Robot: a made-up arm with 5 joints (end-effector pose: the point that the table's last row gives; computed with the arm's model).
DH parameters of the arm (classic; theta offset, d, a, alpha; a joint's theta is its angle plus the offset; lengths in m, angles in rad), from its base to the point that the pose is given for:
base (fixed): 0 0 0.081 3.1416
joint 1: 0 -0.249 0.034 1.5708
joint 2: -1.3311 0 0.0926 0
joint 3: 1.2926 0 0.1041 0
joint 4: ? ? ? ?
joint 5: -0.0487 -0.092 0 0
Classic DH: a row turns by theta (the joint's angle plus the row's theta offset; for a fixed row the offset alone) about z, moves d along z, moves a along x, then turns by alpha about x.
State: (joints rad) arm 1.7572 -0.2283 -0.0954 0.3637 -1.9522
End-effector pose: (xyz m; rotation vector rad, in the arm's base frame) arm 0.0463 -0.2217 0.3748 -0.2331 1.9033 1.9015
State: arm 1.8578 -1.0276 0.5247 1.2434 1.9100
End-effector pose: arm 0.0522 -0.1223 0.3059 -0.7960 0.2365 0.0033
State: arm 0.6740 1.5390 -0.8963 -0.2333 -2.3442
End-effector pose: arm 0.3156 -0.1784 0.1341 1.2803 -1.1034 -2.5738
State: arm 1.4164 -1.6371 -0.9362 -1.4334 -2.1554
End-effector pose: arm 0.0561 0.2053 0.2476 0.3662 -0.8813 2.5179
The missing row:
joint 4: -1.5324 0.007 0 1.5708
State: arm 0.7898 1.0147 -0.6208 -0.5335 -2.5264
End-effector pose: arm 0.3047 -0.2157 0.2544 -1.7652 1.4220 1.9580
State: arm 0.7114 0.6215 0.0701 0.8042 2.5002
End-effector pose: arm 0.2324 -0.1212 0.1543 -0.0855 0.0009 1.7392
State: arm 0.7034 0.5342 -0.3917 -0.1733 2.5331
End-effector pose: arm 0.3099 -0.1850 0.3073 -1.7844 0.0412 1.3453
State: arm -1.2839 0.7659 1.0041 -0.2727 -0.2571
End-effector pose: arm 0.1032 0.1001 0.1041 0.0547 -0.0537 0.9776
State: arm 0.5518 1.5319 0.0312 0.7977 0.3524
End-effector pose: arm 0.1393 -0.0277 0.0618 0.3285 0.7205 -0.2350
